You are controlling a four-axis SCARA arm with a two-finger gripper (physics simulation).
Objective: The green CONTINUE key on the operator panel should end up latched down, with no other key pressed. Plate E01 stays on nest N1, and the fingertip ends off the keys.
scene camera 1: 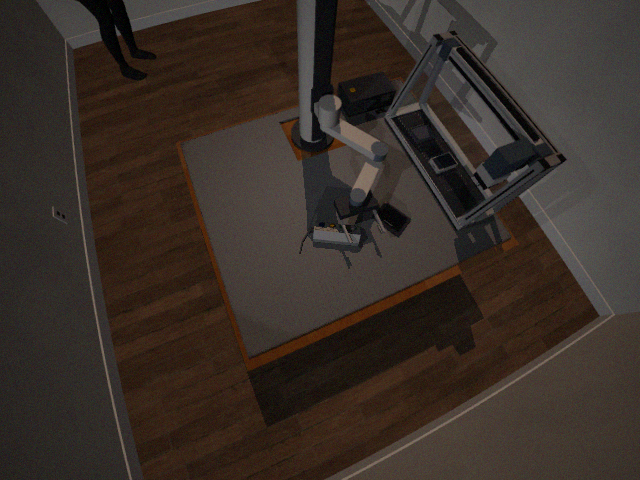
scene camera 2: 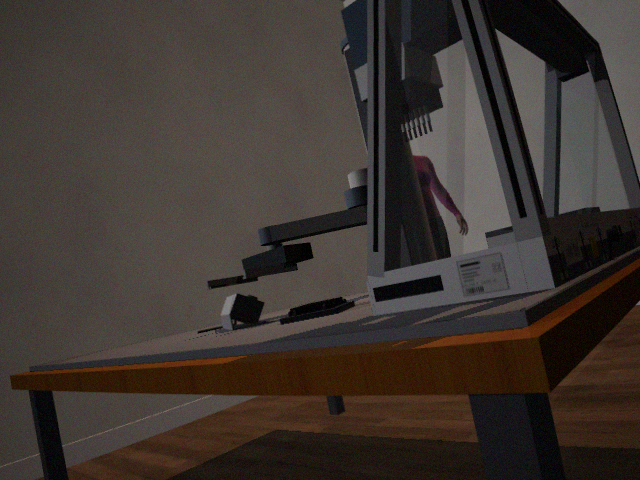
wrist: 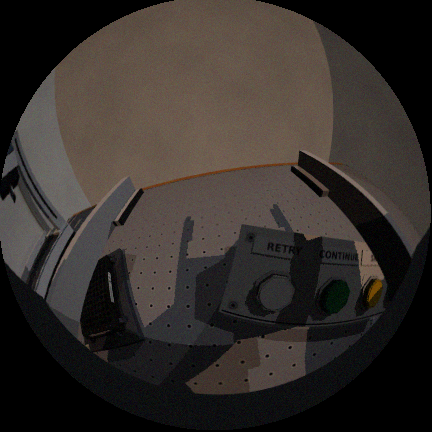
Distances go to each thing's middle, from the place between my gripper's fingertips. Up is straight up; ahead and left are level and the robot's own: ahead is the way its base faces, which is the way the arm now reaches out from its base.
I see the grey RETRY button [wrist: 274, 292] 9 cm behind my hand, 5 cm below it and 2 cm to the right of it. The rest, counted from my hand: dark flat tray [wrist: 99, 316]: 20 cm to the left, 10 cm below, 8 cm behind; green CONTINUE button [wrist: 334, 295]: 11 cm behind, 7 cm to the right, 5 cm below.
